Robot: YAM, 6 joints.
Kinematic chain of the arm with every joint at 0, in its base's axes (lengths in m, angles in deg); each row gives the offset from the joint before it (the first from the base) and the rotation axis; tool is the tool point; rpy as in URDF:
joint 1: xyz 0 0 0.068 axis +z
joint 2: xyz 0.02 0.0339 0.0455 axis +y
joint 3: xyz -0.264 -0.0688 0 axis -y
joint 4: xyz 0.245 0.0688 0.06 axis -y
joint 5: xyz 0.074 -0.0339 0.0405 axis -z
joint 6: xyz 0.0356 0 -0.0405 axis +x
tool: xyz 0 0 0 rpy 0 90 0
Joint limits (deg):
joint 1: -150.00..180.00
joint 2: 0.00..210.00
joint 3: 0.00..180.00
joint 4: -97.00..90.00
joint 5: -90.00..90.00
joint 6: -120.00..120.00
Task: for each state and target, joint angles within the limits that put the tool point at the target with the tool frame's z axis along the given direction. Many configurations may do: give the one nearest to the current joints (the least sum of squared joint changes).
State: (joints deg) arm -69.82 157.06 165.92 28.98 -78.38 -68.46
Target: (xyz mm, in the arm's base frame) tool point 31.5 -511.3 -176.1 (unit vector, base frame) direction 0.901 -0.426 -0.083
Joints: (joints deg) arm -90.07 195.07 127.40 56.62 -64.34 -68.46
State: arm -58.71 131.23 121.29 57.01 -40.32 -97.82
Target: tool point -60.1 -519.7 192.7 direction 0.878 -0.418 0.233
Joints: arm -100.26 146.29 102.68 86.03 -69.79 -97.82
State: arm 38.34 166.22 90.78 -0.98 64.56 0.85
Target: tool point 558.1 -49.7 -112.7 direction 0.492 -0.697 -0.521
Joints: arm -2.63 181.79 132.32 4.60 42.37 0.85
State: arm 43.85 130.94 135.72 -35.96 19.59 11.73
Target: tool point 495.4 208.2 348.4 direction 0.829 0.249 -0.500
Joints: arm 23.16 138.91 152.62 -43.89 5.58 11.73
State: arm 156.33 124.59 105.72 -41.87 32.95 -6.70
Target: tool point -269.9 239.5 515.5 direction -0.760 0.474 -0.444
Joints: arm 137.49 111.68 152.59 -67.67 -9.45 -6.70
